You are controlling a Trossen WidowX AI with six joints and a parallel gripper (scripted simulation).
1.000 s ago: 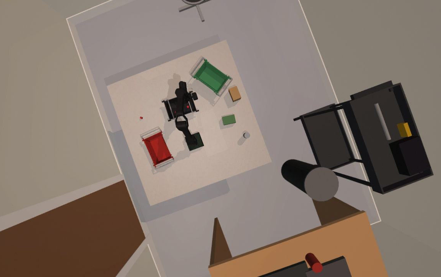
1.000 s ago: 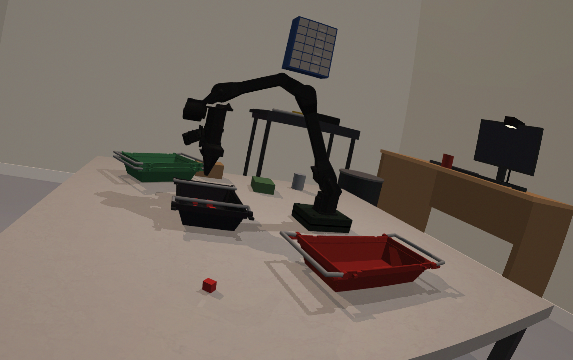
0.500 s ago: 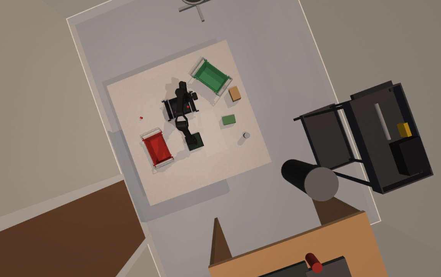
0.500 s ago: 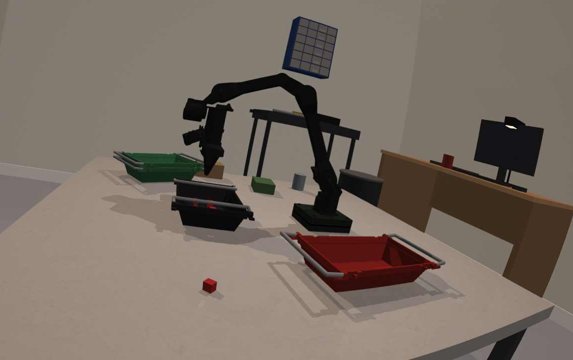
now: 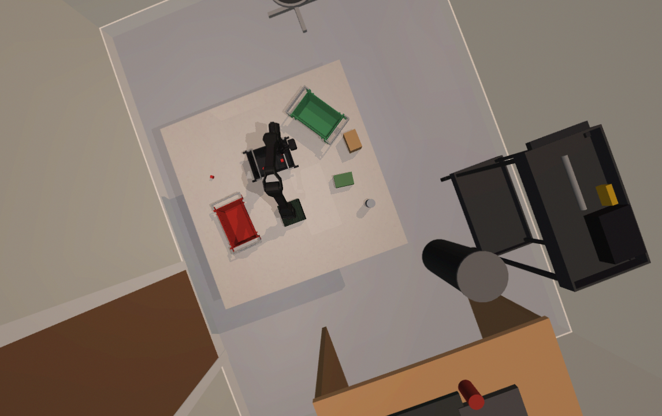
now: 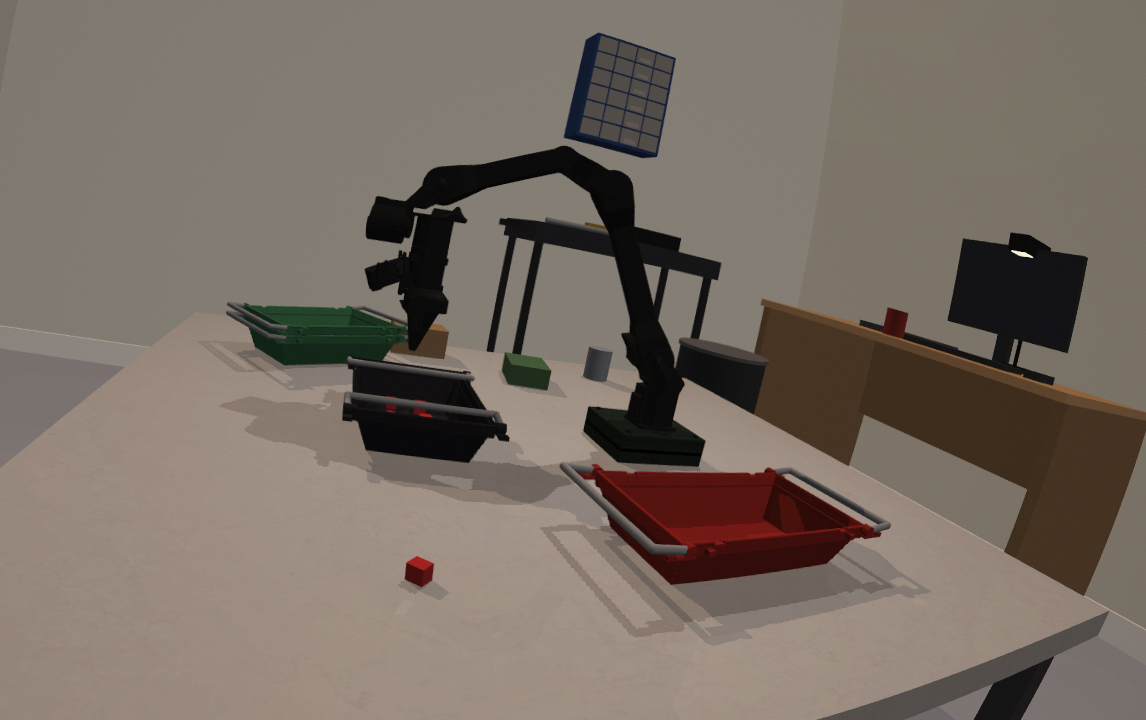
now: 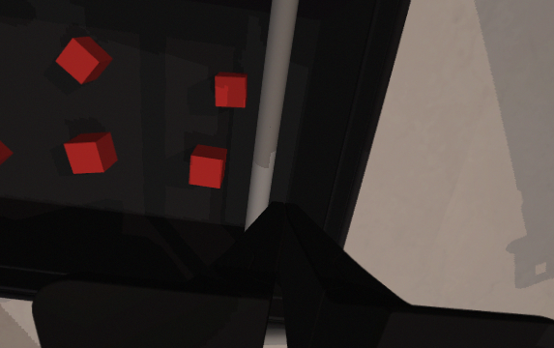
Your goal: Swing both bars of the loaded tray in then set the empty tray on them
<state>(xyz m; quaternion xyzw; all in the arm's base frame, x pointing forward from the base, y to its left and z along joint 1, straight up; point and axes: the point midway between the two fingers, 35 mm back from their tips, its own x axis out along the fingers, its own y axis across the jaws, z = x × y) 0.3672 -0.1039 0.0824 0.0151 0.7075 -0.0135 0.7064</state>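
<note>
Right now my gripper tip is 45 cm to the right of the red tray, 30 cm past it and 5 cm above it. Round my gripper tip: tan box: 43 cm to the right, 7 cm behind, 6 cm below; green box: 29 cm to the right, 29 cm behind, 7 cm below; grey cylinder: 49 cm behind, 40 cm to the right, 6 cm below.
</note>
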